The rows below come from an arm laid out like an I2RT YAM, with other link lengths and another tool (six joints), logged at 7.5 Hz.
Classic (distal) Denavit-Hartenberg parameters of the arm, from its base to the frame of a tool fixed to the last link. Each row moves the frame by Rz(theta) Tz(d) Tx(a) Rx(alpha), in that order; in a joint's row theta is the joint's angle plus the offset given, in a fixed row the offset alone. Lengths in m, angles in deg.
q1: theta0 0  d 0.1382  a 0.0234  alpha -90
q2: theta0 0  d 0  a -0.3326  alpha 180
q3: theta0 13.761  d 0  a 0.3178  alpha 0
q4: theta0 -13.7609  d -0.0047  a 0.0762  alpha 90
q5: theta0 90  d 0.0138  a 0  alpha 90
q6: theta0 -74.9  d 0.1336  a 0.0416  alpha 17
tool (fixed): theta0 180  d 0.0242  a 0  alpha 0
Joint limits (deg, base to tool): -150..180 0..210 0..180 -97..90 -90..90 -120..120
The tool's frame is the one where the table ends.
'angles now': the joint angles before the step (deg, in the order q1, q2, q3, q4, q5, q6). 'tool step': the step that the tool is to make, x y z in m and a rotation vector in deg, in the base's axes. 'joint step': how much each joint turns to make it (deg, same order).
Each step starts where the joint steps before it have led.
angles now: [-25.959, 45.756, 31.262, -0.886, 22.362, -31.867]
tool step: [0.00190, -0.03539, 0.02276, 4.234, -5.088, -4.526]
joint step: [-5.446, 4.899, 5.125, 0.006, -2.505, 6.106]
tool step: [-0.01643, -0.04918, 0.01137, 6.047, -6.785, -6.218]
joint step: [-8.902, 4.106, 3.684, -0.079, -4.934, 8.219]
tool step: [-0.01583, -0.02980, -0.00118, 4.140, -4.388, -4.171]
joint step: [-5.436, 2.325, 1.324, 0.080, -2.883, 5.587]
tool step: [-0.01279, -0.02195, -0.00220, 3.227, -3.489, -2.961]
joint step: [-4.011, 1.912, 1.056, 0.000, -2.393, 4.315]
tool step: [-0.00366, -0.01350, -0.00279, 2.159, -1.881, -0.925]
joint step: [-2.160, 1.832, 0.994, 0.002, -2.040, 2.334]
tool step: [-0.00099, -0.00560, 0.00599, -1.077, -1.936, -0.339]
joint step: [-0.772, 0.527, -0.057, 2.530, -0.673, 0.711]
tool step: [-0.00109, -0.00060, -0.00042, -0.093, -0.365, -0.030]
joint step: [-0.265, -0.053, -0.298, 0.521, -0.291, 0.161]
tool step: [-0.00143, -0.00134, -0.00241, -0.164, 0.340, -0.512]
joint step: [-0.113, 0.121, -0.351, 0.429, 0.486, -0.247]
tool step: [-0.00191, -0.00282, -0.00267, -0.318, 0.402, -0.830]
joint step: [-0.198, 0.338, -0.367, 0.760, 0.749, -0.320]
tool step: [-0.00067, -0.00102, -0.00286, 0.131, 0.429, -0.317]
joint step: [-0.056, 0.188, -0.185, 0.037, 0.325, -0.184]
